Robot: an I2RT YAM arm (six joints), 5 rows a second.
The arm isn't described. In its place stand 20 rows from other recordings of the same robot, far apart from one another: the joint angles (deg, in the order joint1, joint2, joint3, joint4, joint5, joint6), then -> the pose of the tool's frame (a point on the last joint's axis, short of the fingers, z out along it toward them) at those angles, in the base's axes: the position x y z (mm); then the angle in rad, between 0 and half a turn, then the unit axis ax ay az.
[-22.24, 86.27, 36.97, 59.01, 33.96, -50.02] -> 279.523, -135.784, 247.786, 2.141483, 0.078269, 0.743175, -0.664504
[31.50, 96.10, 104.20, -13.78, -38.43, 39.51] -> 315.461, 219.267, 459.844, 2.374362, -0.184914, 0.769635, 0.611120
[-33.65, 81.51, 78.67, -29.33, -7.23, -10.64] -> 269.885, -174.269, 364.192, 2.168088, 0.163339, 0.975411, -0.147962
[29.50, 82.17, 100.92, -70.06, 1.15, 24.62] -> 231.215, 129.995, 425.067, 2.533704, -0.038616, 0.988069, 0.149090
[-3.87, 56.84, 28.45, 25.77, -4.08, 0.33] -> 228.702, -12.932, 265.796, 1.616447, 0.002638, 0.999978, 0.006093
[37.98, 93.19, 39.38, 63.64, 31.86, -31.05] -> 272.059, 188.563, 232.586, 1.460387, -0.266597, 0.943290, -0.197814
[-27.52, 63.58, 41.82, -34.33, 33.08, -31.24] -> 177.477, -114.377, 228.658, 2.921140, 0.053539, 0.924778, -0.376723
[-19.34, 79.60, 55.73, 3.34, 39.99, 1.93] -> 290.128, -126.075, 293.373, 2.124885, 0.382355, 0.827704, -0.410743
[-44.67, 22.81, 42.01, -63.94, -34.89, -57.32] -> 58.116, -28.817, 280.441, 2.216866, -0.236491, 0.963672, -0.124132
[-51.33, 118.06, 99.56, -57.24, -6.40, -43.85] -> 267.093, -327.394, 219.622, 2.891991, 0.058162, 0.996815, -0.054568
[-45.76, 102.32, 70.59, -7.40, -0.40, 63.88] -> 280.140, -287.315, 224.439, 2.266696, 0.813895, 0.575739, 0.078097
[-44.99, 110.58, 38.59, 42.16, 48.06, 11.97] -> 214.980, -252.347, 97.564, 2.450249, 0.591253, 0.634866, -0.497358
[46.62, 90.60, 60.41, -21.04, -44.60, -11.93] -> 206.369, 254.776, 228.688, 2.766571, -0.546217, 0.712188, 0.440948
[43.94, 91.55, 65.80, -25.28, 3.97, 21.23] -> 248.515, 236.064, 239.863, 2.535409, -0.182491, 0.970221, 0.159277
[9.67, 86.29, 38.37, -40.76, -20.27, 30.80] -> 209.002, 48.124, 127.951, 3.041112, -0.178711, -0.969238, -0.169232
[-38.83, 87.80, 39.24, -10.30, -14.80, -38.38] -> 218.419, -164.128, 140.557, 2.562697, -0.032157, 0.996877, -0.072127
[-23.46, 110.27, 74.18, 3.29, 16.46, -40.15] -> 395.656, -182.704, 206.739, 2.455436, -0.061923, 0.923504, -0.378557
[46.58, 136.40, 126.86, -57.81, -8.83, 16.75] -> 342.987, 370.397, 213.368, 2.886864, -0.268407, 0.948474, 0.168389
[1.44, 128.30, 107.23, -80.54, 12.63, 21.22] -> 411.994, 2.570, 182.078, 2.987296, -0.159354, -0.978963, 0.127427
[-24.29, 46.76, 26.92, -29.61, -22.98, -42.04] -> 150.989, -52.894, 197.979, 2.347963, -0.227715, 0.973208, -0.031826
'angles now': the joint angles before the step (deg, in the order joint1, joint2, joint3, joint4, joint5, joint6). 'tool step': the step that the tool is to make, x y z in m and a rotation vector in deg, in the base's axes. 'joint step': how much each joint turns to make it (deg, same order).
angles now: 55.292 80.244 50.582 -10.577 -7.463 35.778
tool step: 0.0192 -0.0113 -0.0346 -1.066 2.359 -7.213
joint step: -4.013 3.701 -4.558 6.352 1.584 3.072
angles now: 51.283 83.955 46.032 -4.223 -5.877 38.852
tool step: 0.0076 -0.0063 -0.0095 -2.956 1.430 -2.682
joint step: -1.720 1.454 0.031 -1.757 1.235 0.102
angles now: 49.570 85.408 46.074 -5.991 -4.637 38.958
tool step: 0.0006 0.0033 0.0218 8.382 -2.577 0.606
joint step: -0.002 -2.695 0.062 5.530 -2.744 2.225
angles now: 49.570 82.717 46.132 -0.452 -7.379 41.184
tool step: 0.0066 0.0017 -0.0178 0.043 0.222 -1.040
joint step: -0.703 3.192 -1.618 4.743 0.150 0.362
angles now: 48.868 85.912 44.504 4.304 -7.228 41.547
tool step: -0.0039 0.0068 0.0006 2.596 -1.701 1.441
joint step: 1.313 0.360 -0.763 4.233 -0.332 0.246
